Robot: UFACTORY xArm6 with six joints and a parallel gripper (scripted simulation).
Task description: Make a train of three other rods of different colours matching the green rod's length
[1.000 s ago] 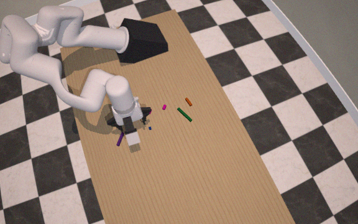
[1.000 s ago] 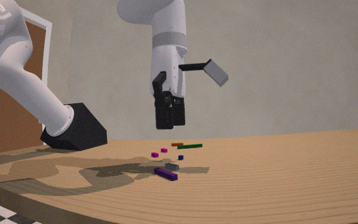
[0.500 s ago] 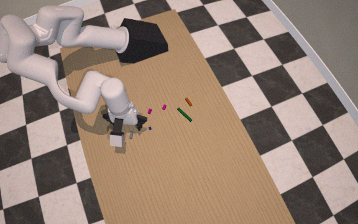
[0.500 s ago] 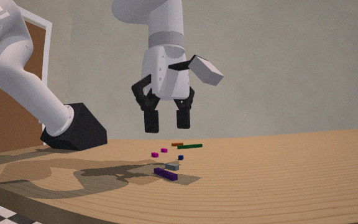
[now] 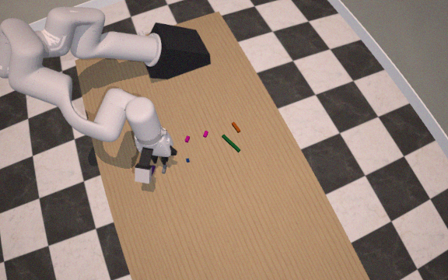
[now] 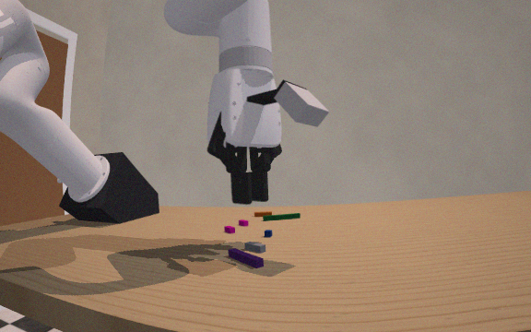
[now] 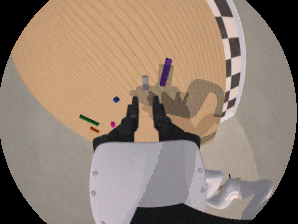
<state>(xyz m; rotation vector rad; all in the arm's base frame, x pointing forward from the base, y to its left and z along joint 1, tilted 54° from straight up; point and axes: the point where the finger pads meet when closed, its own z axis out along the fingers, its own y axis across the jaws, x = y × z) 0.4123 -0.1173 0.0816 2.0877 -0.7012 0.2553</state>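
Right now my hand is 80 mm above the grey rod. Also, from my hand: purple rod 50 mm to the right, 80 mm below; blue rod 10 mm ahead, 80 mm to the left, 80 mm below; green rod 20 mm ahead, 240 mm to the left, 80 mm below.
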